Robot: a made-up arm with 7 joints. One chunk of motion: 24 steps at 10 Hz.
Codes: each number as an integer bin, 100 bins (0 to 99) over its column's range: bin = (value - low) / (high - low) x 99, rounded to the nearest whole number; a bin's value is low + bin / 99 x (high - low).
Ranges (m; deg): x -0.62..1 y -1.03..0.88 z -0.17..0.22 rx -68..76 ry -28..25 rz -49..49
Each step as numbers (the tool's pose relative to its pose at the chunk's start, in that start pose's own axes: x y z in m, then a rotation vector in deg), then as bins.
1 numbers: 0.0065 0.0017 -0.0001 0.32 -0.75 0.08
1 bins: 38 53 43 47 51 50
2 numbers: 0.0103 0.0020 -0.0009 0.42 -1.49 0.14
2 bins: 39 53 43 47 50 50
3 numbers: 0.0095 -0.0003 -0.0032 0.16 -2.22 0.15
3 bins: 38 53 42 47 48 50
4 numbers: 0.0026 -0.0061 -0.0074 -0.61 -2.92 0.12
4 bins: 38 53 41 46 47 50
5 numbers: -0.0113 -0.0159 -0.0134 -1.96 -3.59 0.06
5 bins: 37 53 40 45 46 50
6 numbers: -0.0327 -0.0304 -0.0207 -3.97 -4.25 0.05
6 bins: 36 52 38 44 44 50
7 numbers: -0.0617 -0.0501 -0.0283 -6.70 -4.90 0.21
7 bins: 34 51 36 42 43 50
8 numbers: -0.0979 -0.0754 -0.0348 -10.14 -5.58 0.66
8 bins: 32 49 34 40 42 50
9 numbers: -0.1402 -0.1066 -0.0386 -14.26 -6.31 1.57
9 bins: 29 48 33 37 41 51
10 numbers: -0.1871 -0.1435 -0.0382 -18.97 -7.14 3.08
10 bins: 26 46 33 34 39 53
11 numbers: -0.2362 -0.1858 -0.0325 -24.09 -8.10 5.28
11 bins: 23 44 35 30 37 55
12 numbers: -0.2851 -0.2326 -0.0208 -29.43 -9.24 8.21
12 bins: 20 41 38 27 35 58
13 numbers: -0.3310 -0.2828 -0.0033 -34.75 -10.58 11.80
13 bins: 18 39 42 23 33 61
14 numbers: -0.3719 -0.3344 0.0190 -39.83 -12.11 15.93
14 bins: 15 36 48 19 30 66
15 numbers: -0.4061 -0.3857 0.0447 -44.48 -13.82 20.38
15 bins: 13 33 55 16 26 70
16 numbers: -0.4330 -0.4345 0.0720 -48.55 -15.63 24.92
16 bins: 11 31 61 13 23 75
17 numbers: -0.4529 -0.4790 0.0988 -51.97 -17.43 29.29
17 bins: 10 29 68 11 20 79
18 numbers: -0.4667 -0.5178 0.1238 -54.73 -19.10 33.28
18 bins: 9 27 75 9 17 83
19 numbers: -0.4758 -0.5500 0.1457 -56.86 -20.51 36.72
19 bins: 9 25 80 8 14 87
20 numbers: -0.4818 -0.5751 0.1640 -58.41 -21.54 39.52
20 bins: 8 24 85 7 12 89
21 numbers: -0.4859 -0.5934 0.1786 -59.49 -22.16 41.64
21 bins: 8 23 88 6 11 92
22 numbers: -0.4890 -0.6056 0.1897 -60.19 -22.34 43.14
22 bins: 8 22 91 5 11 93
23 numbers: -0.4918 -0.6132 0.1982 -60.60 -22.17 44.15
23 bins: 8 22 93 5 11 94
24 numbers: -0.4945 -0.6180 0.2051 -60.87 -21.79 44.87
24 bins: 8 21 95 5 12 95
